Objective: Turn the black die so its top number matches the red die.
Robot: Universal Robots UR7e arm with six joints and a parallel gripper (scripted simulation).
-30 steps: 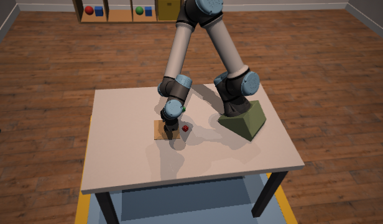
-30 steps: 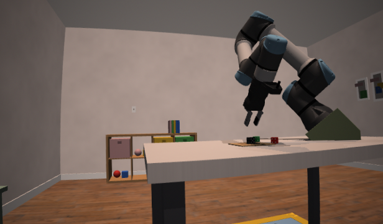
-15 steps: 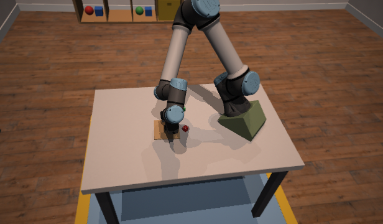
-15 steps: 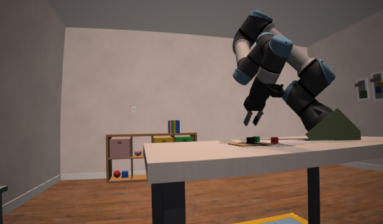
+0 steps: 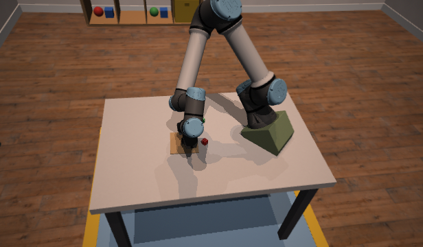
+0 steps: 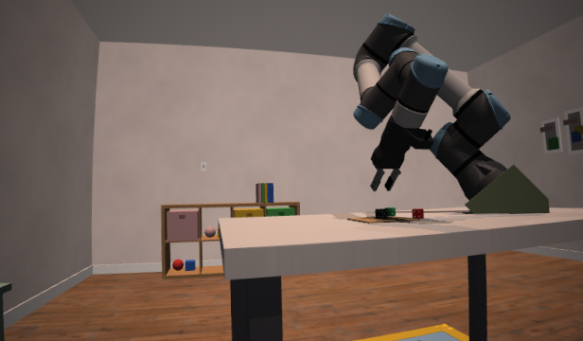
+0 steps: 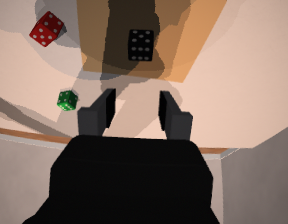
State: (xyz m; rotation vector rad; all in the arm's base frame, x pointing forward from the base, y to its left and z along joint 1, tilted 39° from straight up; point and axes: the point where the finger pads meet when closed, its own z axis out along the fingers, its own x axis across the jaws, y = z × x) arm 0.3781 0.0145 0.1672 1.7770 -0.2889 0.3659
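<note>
Now: the black die 10 mm to the right of my hand and 80 mm below it. Also, from my hand: red die: 100 mm behind, 30 mm to the left, 80 mm below; green die: 150 mm behind, 110 mm to the right, 80 mm below; tan mat: 10 mm to the right, 90 mm below.
</note>
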